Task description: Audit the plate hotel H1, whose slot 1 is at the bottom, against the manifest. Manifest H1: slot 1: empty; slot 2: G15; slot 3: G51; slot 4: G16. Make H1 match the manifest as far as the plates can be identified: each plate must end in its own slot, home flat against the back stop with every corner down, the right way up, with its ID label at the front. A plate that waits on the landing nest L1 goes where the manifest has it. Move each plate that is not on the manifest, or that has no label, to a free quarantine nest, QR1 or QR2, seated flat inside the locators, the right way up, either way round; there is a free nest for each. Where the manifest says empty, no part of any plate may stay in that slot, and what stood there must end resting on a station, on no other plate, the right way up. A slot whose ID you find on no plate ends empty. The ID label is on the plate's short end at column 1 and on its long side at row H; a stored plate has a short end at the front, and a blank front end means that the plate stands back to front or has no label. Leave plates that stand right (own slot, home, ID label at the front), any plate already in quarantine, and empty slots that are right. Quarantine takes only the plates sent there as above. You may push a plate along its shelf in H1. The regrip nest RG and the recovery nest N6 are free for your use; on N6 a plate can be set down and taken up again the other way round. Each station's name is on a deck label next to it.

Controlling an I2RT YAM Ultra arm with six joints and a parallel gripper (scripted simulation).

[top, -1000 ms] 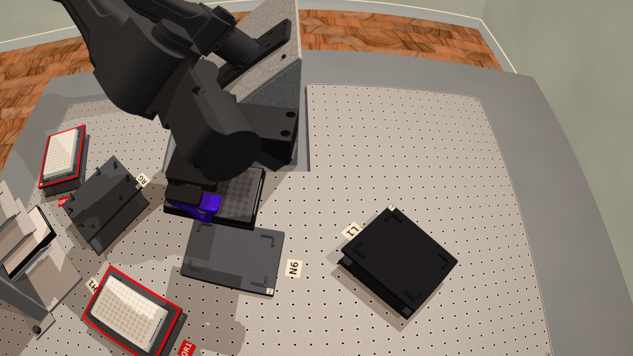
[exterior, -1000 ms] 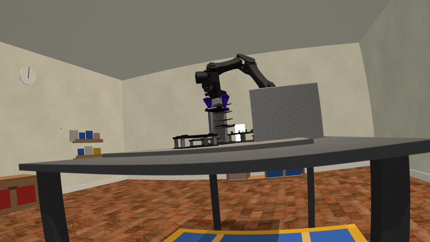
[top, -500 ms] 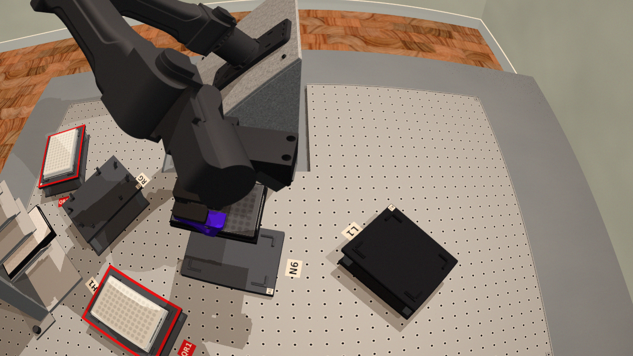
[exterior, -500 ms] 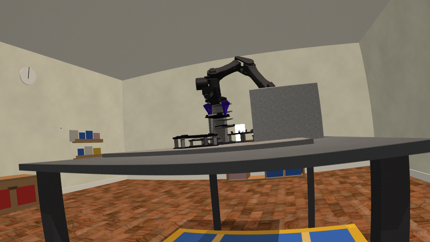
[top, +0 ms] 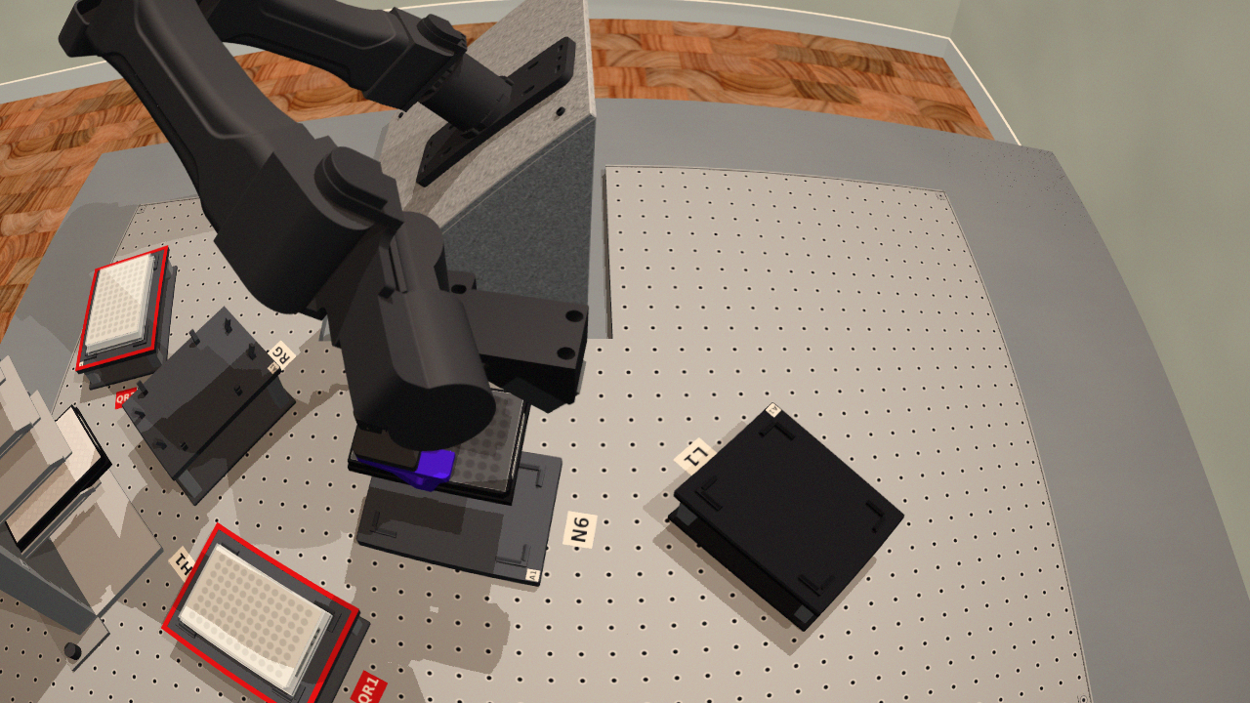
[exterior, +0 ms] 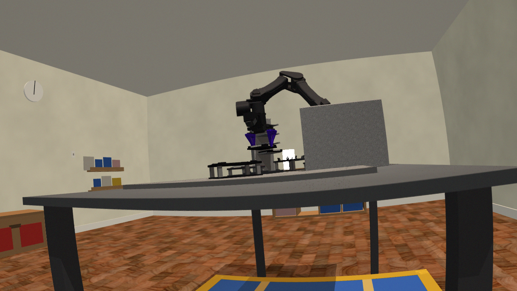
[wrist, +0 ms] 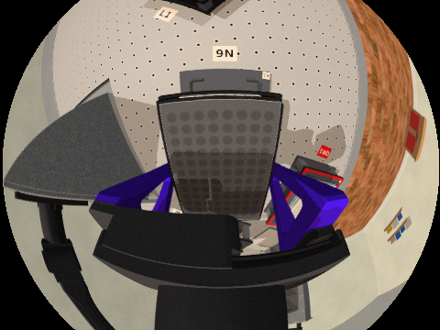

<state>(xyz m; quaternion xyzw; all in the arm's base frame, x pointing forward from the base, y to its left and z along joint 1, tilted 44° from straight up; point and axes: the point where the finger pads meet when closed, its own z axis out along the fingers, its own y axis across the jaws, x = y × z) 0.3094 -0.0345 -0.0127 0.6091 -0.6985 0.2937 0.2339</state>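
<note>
Right now the recovery nest N6 is 120 mm below my hand. Also, from my hand: QR1 label (190 mm ahead, 120 mm below, 70 mm to the right); quarantine nest QR1 (170 mm to the right, 150 mm ahead, 90 mm below); N6 deck label (120 mm below, 110 mm to the left, 20 mm ahead).
</note>
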